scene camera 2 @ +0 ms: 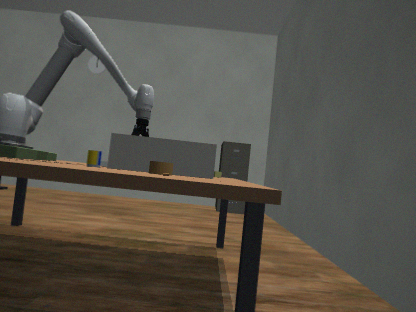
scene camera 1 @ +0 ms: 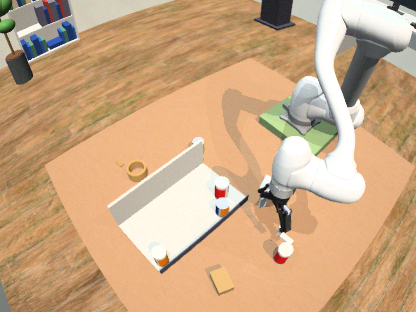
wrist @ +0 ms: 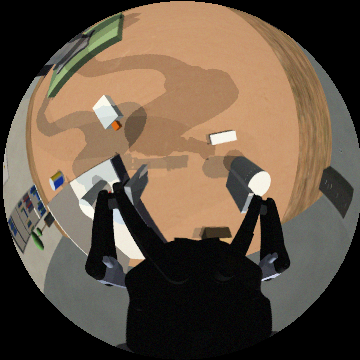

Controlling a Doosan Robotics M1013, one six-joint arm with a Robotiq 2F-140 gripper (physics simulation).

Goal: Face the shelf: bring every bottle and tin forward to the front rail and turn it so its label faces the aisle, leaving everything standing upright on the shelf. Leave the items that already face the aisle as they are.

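Pixels of known places: gripper, fingertip midpoint: (scene camera 1: 269, 220) (wrist: 188, 175); arm's base at its link origin: (scene camera 1: 300, 119).
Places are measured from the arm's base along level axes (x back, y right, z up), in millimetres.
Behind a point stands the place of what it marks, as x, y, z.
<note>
The shelf (scene camera 1: 172, 220) @(-874, -36, -40) (scene camera 2: 165, 155) @(-844, 113, 31) has a dark front rail (scene camera 1: 205, 236) @(-814, -177, -40). On it, a red tin with a white top (scene camera 1: 221, 188) @(-659, -87, 56) stands behind a blue-and-orange tin (scene camera 1: 222, 207) @(-703, -146, 30) near the rail's right end. An orange-and-white tin (scene camera 1: 160, 256) @(-1019, -178, 56) stands at the left front corner. All three are upright. A yellow-and-blue tin (scene camera 1: 198, 143) (scene camera 2: 93, 158) @(-556, 231, -18) (wrist: 57, 180) @(-552, 177, -11) stands off the shelf, beyond its back panel. Another red tin with a white top (scene camera 1: 283, 253) @(-671, -451, 45) (wrist: 259, 183) @(-648, -445, 45) stands on the table. My gripper (scene camera 1: 271, 218) @(-607, -315, 43) (wrist: 188, 175) @(-607, -315, 43) is open and empty, between shelf and this tin; its fingers partly hide items in the wrist view.
A white box (scene camera 1: 265, 182) @(-448, -149, -25) (wrist: 106, 112) @(-451, -165, -26) lies near the gripper in the scene view. A small white block (scene camera 1: 286, 238) @(-573, -403, -42) (wrist: 222, 137) @(-571, -401, -42) lies beside the off-shelf red tin. A tan block (scene camera 1: 221, 280) @(-897, -370, -4) lies before the rail; a brown bowl (scene camera 1: 136, 170) @(-853, 307, -50) (scene camera 2: 161, 167) @(-868, 319, -26) stands behind the shelf.
</note>
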